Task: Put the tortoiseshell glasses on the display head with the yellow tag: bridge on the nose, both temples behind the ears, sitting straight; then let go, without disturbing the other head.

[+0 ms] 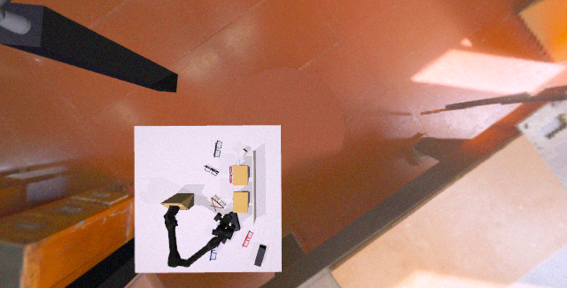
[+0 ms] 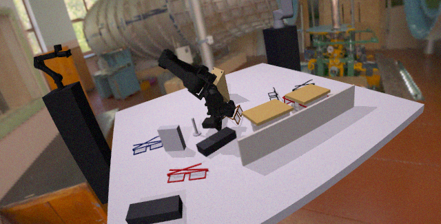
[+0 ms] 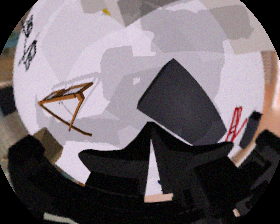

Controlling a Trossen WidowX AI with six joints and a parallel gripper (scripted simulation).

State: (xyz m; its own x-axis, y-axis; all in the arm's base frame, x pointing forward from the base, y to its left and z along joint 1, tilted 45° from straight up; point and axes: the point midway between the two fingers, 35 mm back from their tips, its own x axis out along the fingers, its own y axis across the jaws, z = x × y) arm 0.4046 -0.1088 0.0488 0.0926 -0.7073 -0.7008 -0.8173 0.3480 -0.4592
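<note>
The pin stand lies 9 cm to the right of my gripper tip and 8 cm behind it. Also, from my gripper tip: grey block: 20 cm to the right, 3 cm above, 2 cm behind; then display head: 18 cm to the left, 9 cm ahead, 3 cm above; then grey wall panel: 30 cm to the left, 21 cm ahead, 3 cm above.
</note>
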